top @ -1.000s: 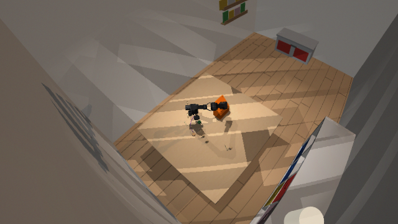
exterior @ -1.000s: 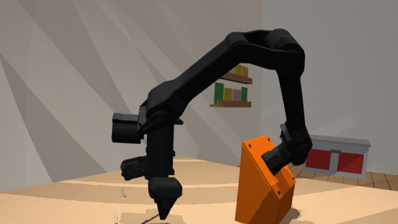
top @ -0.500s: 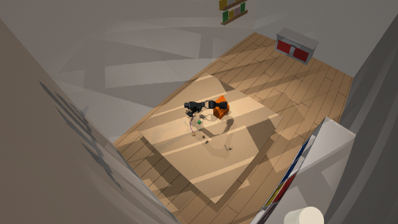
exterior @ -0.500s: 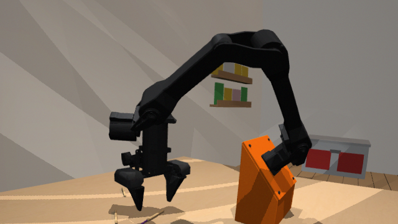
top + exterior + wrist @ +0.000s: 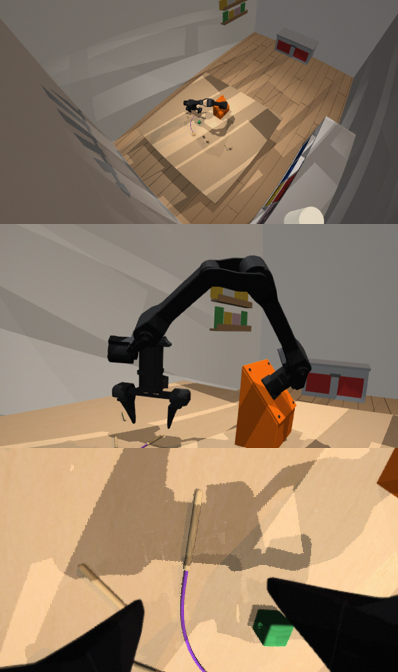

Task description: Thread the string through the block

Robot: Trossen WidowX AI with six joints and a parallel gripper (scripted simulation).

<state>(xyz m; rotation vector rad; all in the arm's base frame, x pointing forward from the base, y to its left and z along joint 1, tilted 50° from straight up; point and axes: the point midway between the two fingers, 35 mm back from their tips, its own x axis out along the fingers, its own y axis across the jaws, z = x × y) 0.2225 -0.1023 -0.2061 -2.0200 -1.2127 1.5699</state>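
My gripper tip is now 60 mm above the thin wooden stick, 20 mm past it and 10 mm to the left of it. From my gripper tip the other things lie so: green block 110 mm to the left, 40 mm below, 40 mm ahead; round wooden button 200 mm ahead, 160 mm to the left, 50 mm below.
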